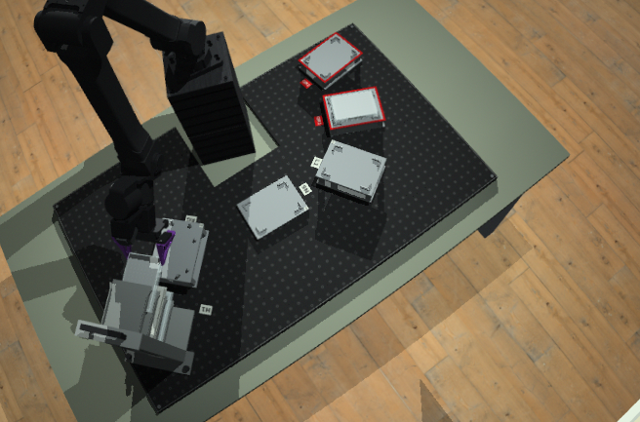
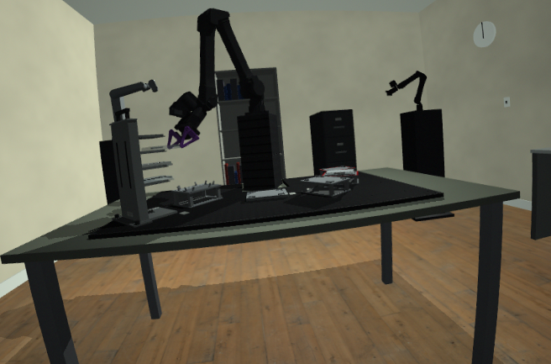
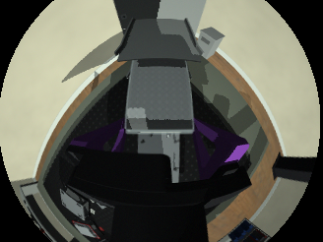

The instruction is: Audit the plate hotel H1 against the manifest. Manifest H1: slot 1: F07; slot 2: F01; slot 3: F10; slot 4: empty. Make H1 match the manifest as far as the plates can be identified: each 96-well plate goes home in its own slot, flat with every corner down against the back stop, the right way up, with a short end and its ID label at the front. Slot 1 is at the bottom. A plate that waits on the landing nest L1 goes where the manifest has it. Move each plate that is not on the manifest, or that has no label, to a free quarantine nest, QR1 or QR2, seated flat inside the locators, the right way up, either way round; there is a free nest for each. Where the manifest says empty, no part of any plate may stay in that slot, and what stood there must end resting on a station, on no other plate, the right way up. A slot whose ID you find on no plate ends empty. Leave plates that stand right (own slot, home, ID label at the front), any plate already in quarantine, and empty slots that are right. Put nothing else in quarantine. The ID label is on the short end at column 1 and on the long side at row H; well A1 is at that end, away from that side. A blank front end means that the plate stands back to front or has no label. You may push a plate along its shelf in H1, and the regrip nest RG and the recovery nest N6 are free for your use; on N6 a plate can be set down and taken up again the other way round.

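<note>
The grey 96-well plate is 40 mm ahead of my hand and 30 mm to the right of it. The rest, counted from my hand: plate hotel H1: 150 mm ahead, 110 mm to the right, 70 mm below; recovery nest N6: 70 mm behind, 330 mm to the left, 230 mm below; regrip nest RG: 60 mm behind, 50 mm to the left, 180 mm below.
</note>
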